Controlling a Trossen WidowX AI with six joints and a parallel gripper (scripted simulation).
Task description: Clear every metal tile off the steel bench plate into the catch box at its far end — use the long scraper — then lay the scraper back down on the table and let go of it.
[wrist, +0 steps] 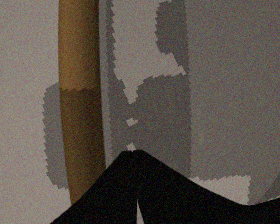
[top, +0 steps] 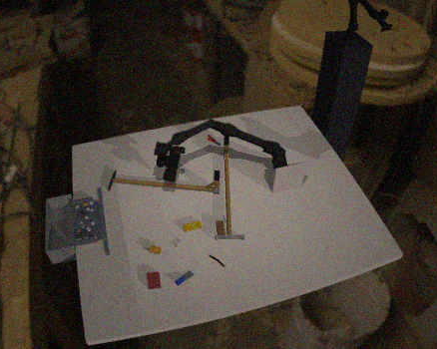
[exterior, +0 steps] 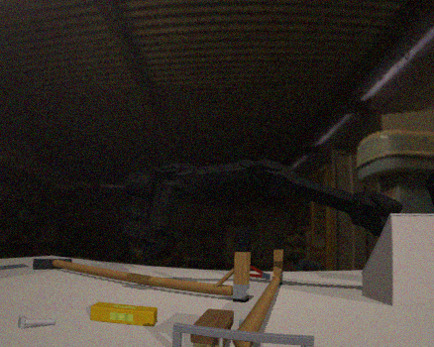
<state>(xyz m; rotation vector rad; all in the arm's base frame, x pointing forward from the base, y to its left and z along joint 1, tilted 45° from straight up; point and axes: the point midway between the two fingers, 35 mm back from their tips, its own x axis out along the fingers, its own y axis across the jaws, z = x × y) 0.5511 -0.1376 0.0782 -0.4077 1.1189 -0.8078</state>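
My gripper tip is 4 cm short of the long scraper, 1 cm to the right of it and 1 cm below it. The rest, counted from my gripper tip: yellow block 32 cm to the left, 4 cm below, 4 cm behind; brown block 37 cm to the left, 17 cm behind, 4 cm below; long wooden scraper 27 cm behind, 15 cm to the left, 1 cm above.
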